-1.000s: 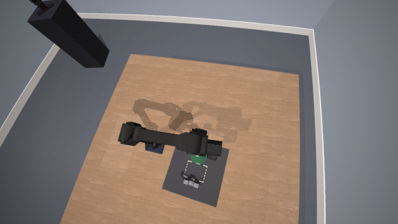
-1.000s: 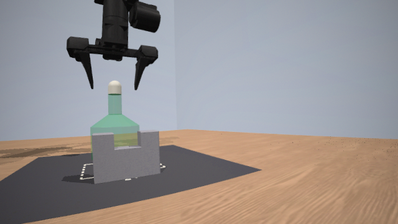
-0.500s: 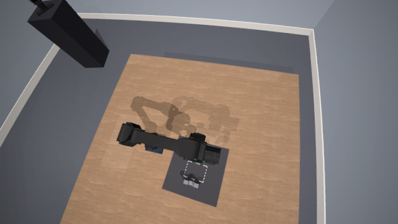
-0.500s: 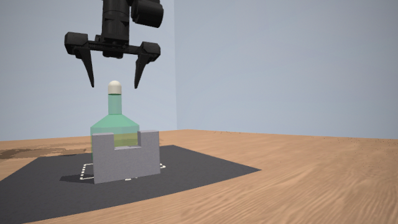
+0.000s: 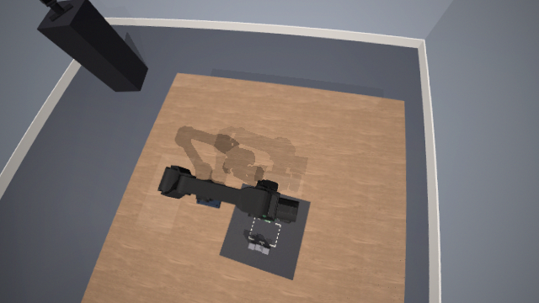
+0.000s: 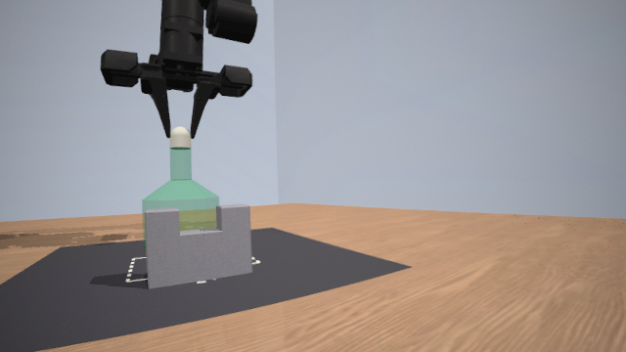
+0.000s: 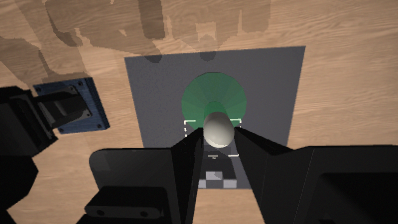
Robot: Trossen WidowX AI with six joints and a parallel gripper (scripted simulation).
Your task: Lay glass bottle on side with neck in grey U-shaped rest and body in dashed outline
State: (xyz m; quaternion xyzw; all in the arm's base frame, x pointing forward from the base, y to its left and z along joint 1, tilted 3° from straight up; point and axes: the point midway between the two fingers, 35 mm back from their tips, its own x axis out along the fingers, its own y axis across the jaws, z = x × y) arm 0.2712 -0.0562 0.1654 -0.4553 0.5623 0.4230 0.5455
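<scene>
My gripper tip is 50 mm above the green glass bottle. Also, from my gripper tip: dark mat 140 mm below, 70 mm to the right, 20 mm behind.
</scene>
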